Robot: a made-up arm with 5 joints. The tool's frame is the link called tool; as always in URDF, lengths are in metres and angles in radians.
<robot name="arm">
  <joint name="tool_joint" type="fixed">
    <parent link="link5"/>
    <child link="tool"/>
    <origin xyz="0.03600 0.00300 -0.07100" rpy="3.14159 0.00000 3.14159"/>
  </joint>
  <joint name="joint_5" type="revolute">
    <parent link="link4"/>
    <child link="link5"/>
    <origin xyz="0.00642 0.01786 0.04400" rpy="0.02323 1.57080 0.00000"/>
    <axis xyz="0 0 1"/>
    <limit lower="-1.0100" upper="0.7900"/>
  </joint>
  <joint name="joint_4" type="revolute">
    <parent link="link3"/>
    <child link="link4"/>
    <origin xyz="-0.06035 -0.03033 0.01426" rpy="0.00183 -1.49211 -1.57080"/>
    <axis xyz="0 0 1"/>
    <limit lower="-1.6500" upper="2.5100"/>
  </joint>
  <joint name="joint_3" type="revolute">
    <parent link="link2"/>
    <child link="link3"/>
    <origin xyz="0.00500 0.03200 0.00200" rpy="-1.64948 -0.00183 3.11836"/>
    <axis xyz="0 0 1"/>
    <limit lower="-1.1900" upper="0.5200"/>
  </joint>
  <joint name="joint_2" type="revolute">
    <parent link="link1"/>
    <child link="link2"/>
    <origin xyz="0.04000 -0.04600 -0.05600" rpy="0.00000 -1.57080 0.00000"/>
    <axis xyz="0 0 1"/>
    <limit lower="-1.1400" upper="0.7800"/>
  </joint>
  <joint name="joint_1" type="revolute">
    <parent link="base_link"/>
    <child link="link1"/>
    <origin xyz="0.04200 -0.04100 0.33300" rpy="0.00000 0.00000 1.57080"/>
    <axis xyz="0 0 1"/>
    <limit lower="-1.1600" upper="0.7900"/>
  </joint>
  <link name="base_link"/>
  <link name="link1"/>
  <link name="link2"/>
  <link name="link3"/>
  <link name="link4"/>
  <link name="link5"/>
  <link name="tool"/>
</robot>
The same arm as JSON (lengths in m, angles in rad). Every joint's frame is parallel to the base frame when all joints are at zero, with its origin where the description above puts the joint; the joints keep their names.
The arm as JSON. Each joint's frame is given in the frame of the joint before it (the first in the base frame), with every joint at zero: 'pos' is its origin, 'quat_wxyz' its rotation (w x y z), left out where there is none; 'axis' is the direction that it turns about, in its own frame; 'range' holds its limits. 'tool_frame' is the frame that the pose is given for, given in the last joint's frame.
{
  "length_unit": "m",
  "angle_unit": "rad",
  "joints": [
    {
      "joint": "joint_1",
      "pos": [
        0.042,
        -0.041,
        0.333
      ],
      "axis": "+z",
      "range": [
        -1.16,
        0.79
      ]
    },
    {
      "joint": "joint_2",
      "pos": [
        0.046,
        0.04,
        -0.056
      ],
      "axis": "-y",
      "range": [
        -1.14,
        0.78
      ]
    },
    {
      "joint": "joint_3",
      "pos": [
        -0.032,
        -0.002,
        0.005
      ],
      "axis": [
        0.996634,
        0.078603,
        -0.023301
      ],
      "range": [
        -1.19,
        0.52
      ]
    },
    {
      "joint": "joint_4",
      "pos": [
        0.018,
        -0.029,
        0.06
      ],
      "axis": "+y",
      "range": [
        -1.65,
        2.51
      ]
    },
    {
      "joint": "joint_5",
      "pos": [
        0.006,
        0.044,
        -0.018
      ],
      "axis": "+x",
      "range": [
        -1.01,
        0.79
      ]
    }
  ],
  "tool_frame": {
    "pos": [
      -0.071,
      -0.036,
      -0.003
    ],
    "quat_wxyz": [
      0.5,
      -0.500001,
      -0.499999,
      0.5
    ]
  }
}

